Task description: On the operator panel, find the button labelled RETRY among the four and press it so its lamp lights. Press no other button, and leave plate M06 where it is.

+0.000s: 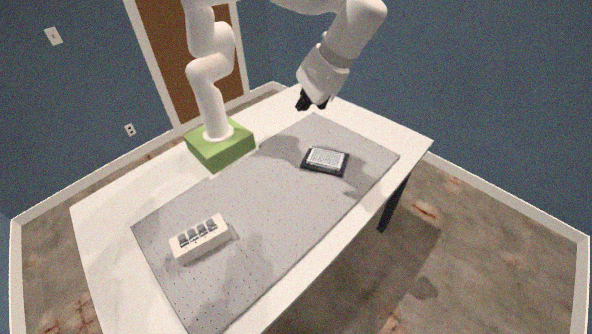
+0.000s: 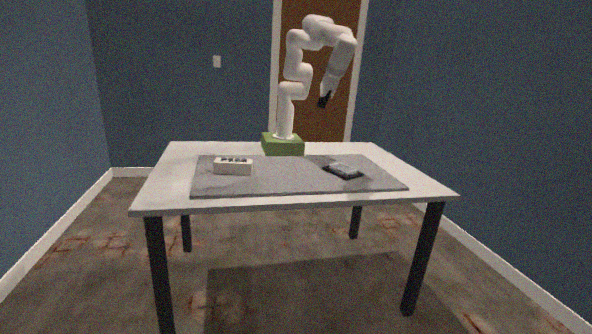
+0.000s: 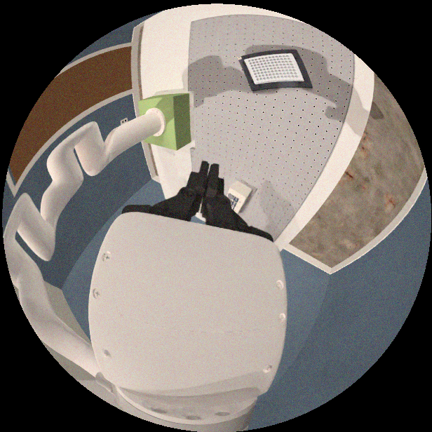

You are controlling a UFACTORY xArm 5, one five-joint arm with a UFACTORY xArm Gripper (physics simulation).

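Where they show: gripper, fingertip midpoint: (image 1: 300,108) (image 2: 320,106); arm's base, origin of the base link: (image 1: 218,133) (image 2: 283,137).
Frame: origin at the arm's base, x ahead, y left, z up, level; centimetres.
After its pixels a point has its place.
Note:
The operator panel (image 1: 202,240) @(x 39.7, y -26.2, z -1.6 cm) (image 2: 232,167) @(x 40.5, y -26.7, z -3.6 cm) (image 3: 241,194) is a white box with four grey buttons in a row on top, on the left part of the grey mat. The labels are too blurred to read, so I cannot tell which button is RETRY, and no lit lamp can be made out. A white plate with many wells (image 1: 326,158) @(x 37.0, y 25.3, z -4.6 cm) (image 2: 343,168) @(x 37.8, y 25.1, z -4.3 cm) (image 3: 274,68), apparently M06, lies on a dark holder at the mat's other end. My gripper (image 1: 302,103) @(x 40.7, y 10.1, z 24.8 cm) (image 2: 324,100) @(x 40.7, y 10.1, z 24.8 cm) (image 3: 206,174) is shut and empty, high above the table and well apart from the panel and the plate.
The grey perforated mat (image 1: 280,220) @(x 45.7, y -3.6, z -6.9 cm) (image 2: 290,182) @(x 48.9, y -1.8, z -6.9 cm) (image 3: 260,130) lies on the white table (image 1: 100,250) @(x 16.1, y -57.2, z -8.2 cm) (image 2: 160,185) @(x 49.8, y -54.6, z -8.2 cm) (image 3: 165,60). The arm stands on a green base block (image 1: 227,152) @(x 10.8, y -2.0, z -2.1 cm) (image 2: 283,147) @(x 10.7, y -1.0, z -2.8 cm) (image 3: 183,122) at the table's back edge. A brown door (image 1: 167,55) (image 2: 320,120) is behind it.

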